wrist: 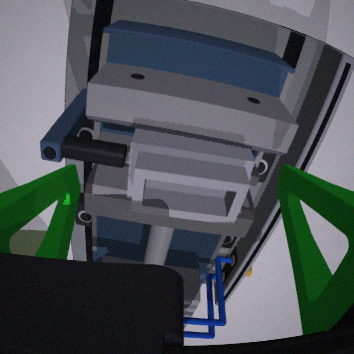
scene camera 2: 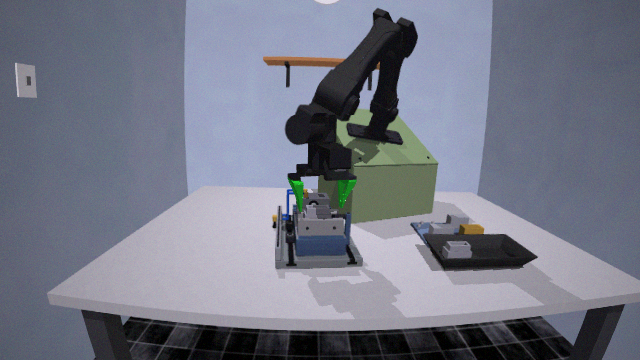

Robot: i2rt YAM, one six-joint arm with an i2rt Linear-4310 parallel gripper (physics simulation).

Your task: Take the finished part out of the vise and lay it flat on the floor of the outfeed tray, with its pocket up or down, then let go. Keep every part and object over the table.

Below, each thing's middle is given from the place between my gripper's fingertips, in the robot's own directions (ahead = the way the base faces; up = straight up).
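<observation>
Blue vise body (scene camera 2: 336,244): 80 mm behind my hand, 70 mm below it. Black rod (wrist: 74,147): my hand 10 mm past it, 40 mm to the right of it, 20 mm above it.
</observation>
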